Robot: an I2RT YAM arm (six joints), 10 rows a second.
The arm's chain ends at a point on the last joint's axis. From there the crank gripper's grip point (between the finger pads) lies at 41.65 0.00 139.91 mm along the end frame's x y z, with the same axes.
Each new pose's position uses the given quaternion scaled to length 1; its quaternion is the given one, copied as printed.
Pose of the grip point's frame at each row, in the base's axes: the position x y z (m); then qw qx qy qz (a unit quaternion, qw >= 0):
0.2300, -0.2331, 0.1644, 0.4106, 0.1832, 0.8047, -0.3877
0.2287, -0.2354, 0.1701, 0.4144, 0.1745, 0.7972, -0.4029
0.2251, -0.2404, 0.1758, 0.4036, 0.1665, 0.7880, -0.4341
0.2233, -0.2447, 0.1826, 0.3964, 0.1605, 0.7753, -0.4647
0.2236, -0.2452, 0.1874, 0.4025, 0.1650, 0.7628, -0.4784
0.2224, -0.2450, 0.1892, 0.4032, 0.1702, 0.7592, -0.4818
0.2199, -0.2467, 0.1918, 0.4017, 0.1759, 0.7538, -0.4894
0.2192, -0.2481, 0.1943, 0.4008, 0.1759, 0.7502, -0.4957
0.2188, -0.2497, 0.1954, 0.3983, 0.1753, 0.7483, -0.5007
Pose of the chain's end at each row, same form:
0.1822, -0.1238, 0.2485, 0.4106, 0.1832, 0.8047, -0.3877
0.1807, -0.1230, 0.2499, 0.4144, 0.1745, 0.7972, -0.4029
0.1821, -0.1222, 0.2499, 0.4036, 0.1665, 0.7880, -0.4341
0.1846, -0.1211, 0.2499, 0.3964, 0.1605, 0.7753, -0.4647
0.1857, -0.1189, 0.2501, 0.4025, 0.1650, 0.7628, -0.4784
0.1854, -0.1180, 0.2510, 0.4032, 0.1702, 0.7592, -0.4818
0.1849, -0.1184, 0.2519, 0.4017, 0.1759, 0.7538, -0.4894
0.1852, -0.1188, 0.2528, 0.4008, 0.1759, 0.7502, -0.4957
0.1858, -0.1196, 0.2529, 0.3983, 0.1753, 0.7483, -0.5007

